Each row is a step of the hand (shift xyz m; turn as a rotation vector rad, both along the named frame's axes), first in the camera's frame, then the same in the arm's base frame.
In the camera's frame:
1: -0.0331 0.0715 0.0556 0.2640 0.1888 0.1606
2: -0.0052 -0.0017 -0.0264 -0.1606 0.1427 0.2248
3: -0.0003 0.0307 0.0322 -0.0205 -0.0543 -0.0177
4: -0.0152 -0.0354 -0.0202 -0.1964 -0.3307 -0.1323
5: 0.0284 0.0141 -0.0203 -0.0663 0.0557 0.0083
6: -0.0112 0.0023 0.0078 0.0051 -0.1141 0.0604
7: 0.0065 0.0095 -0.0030 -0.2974 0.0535 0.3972
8: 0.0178 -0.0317 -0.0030 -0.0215 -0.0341 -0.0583
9: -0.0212 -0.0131 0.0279 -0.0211 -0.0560 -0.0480
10: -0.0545 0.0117 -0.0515 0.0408 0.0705 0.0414
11: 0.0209 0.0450 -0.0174 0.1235 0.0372 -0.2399
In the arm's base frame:
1: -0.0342 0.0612 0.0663 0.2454 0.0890 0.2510
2: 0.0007 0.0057 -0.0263 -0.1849 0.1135 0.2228
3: -0.0031 0.0215 0.0388 -0.0236 -0.0433 -0.0353
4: -0.0152 -0.0258 -0.0315 -0.2069 -0.2440 -0.2512
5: 0.0340 0.0127 -0.0102 -0.0578 0.0640 0.0113
6: -0.0122 0.0025 0.0060 -0.0250 -0.1239 0.0266
7: 0.0083 0.0085 0.0009 -0.3683 0.0143 0.3365
8: 0.0133 -0.0329 -0.0084 -0.0125 -0.0142 -0.0683
9: -0.0286 -0.0150 0.0189 -0.0176 -0.0376 -0.0645
10: -0.0393 0.0342 -0.0552 0.0401 0.0491 0.0658
11: 0.0305 0.0428 -0.0003 0.1783 0.0685 -0.1942

